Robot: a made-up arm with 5 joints.
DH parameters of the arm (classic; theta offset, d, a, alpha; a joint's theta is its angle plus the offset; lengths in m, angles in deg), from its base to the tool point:
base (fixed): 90 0.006 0.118 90
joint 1: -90 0.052 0.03 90
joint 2: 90 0.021 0.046 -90
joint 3: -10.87 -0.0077 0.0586 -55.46
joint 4: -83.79 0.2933 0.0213 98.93
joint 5: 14.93 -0.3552 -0.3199 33
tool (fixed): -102.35 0.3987 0 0
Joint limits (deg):
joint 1: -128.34..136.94
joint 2: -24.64..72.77
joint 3: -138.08..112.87
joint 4: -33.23..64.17
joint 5: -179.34..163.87
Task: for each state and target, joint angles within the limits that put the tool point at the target. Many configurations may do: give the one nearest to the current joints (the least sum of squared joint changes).
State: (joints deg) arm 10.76 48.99 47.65 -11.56 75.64
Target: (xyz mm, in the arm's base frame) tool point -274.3 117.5 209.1
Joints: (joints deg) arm -30.55 72.77 48.38 -23.57 105.87
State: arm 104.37 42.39 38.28 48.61 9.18
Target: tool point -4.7 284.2 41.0
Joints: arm 104.05 11.75 34.91 64.17 4.80
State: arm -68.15 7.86 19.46 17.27 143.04
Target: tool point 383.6 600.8 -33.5
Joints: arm -72.62 -3.03 16.23 28.79 151.66
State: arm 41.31 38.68 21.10 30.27 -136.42
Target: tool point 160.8 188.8 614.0
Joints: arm 56.69 20.46 -11.19 27.90 -109.47
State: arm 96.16 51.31 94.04 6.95 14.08
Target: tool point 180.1 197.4 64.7
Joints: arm 84.33 55.82 112.87 29.25 28.53
